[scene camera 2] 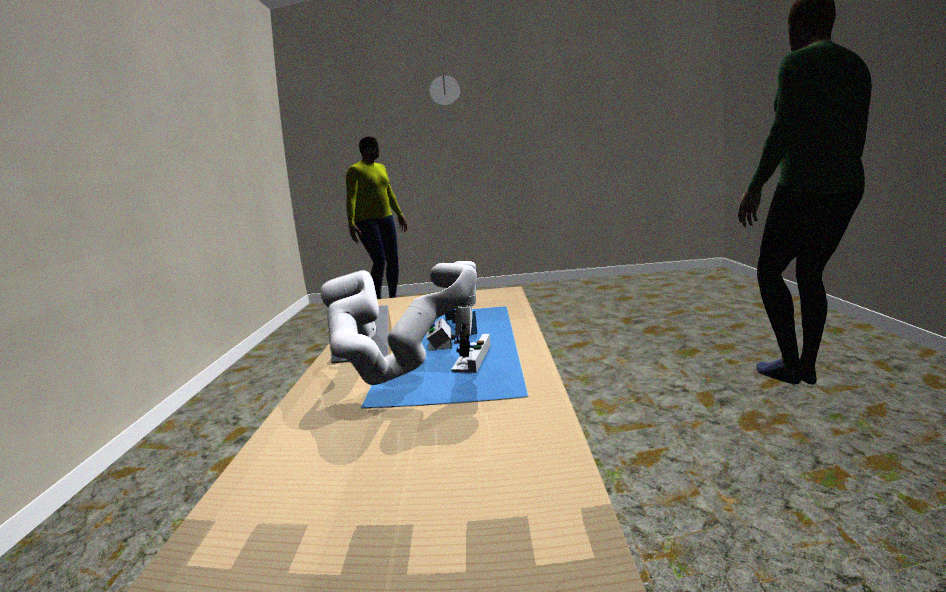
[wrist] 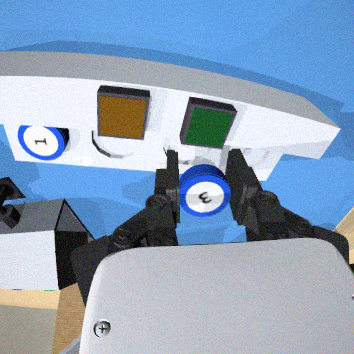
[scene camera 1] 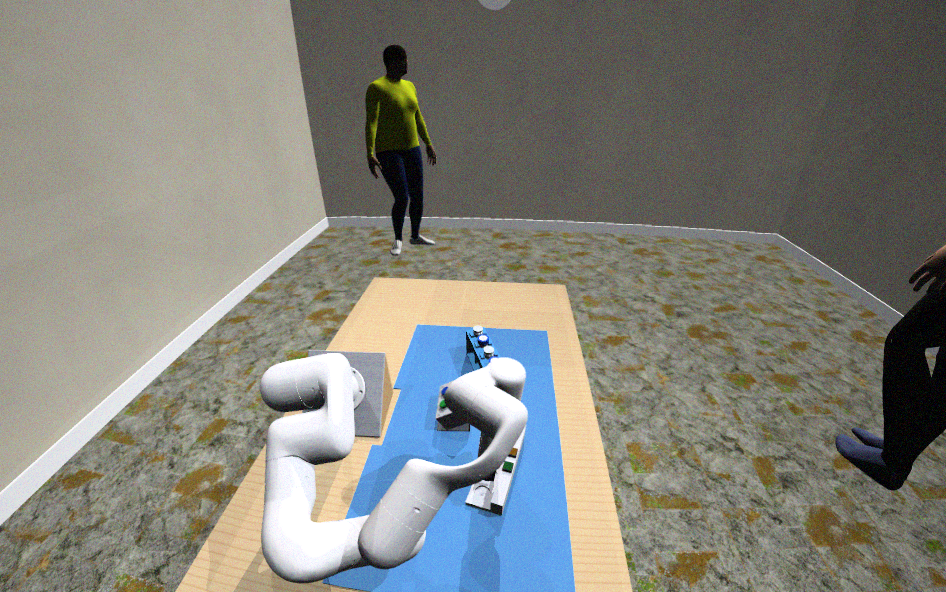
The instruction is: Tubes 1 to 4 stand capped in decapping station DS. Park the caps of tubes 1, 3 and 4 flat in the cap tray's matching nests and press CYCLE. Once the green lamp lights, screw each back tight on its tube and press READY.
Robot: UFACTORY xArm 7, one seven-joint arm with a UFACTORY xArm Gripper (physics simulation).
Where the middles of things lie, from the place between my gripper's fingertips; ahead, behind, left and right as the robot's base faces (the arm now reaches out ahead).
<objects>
The cap 3 [wrist: 203, 188] lies 1 cm behind my hand and 2 cm above it. Also, from my hand: grey lamp box [wrist: 46, 232]: 8 cm behind, 19 cm to the left, 1 cm above; cap 1 [wrist: 43, 142]: 3 cm ahead, 11 cm to the left, 2 cm below.
</objects>
